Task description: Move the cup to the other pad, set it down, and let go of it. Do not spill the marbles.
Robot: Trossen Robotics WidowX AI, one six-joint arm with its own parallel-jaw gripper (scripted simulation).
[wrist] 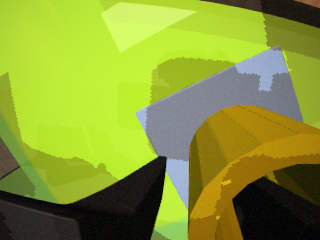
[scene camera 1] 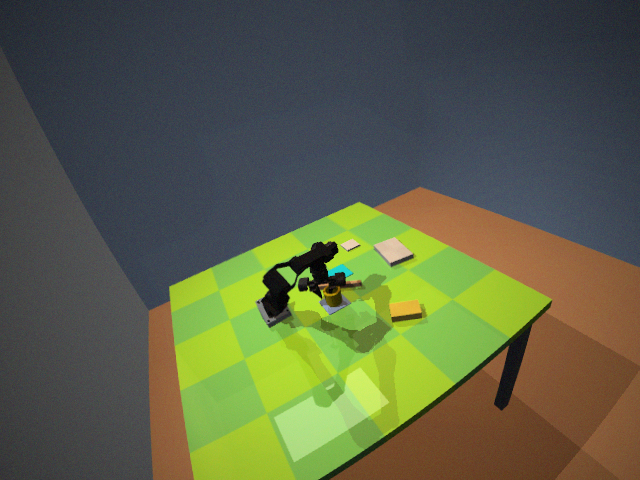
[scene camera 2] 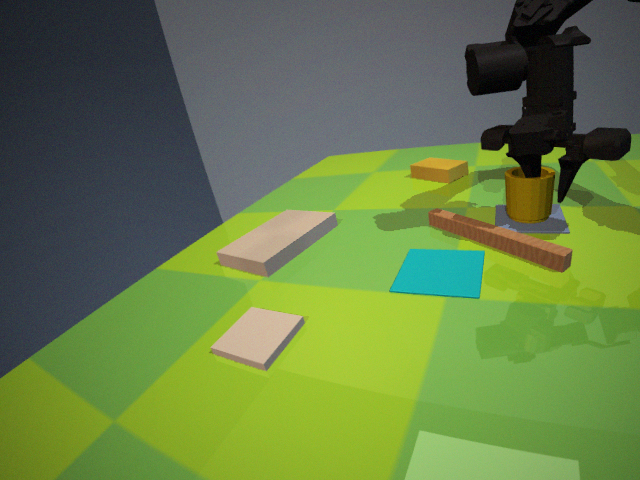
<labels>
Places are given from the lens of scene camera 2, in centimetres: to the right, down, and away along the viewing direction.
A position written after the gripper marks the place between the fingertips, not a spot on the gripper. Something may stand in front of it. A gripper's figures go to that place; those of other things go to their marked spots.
gripper point(scene camera 2: 547, 199): 33, -6, 44
yellow cup point(scene camera 2: 529, 200): 29, -6, 44
</labels>
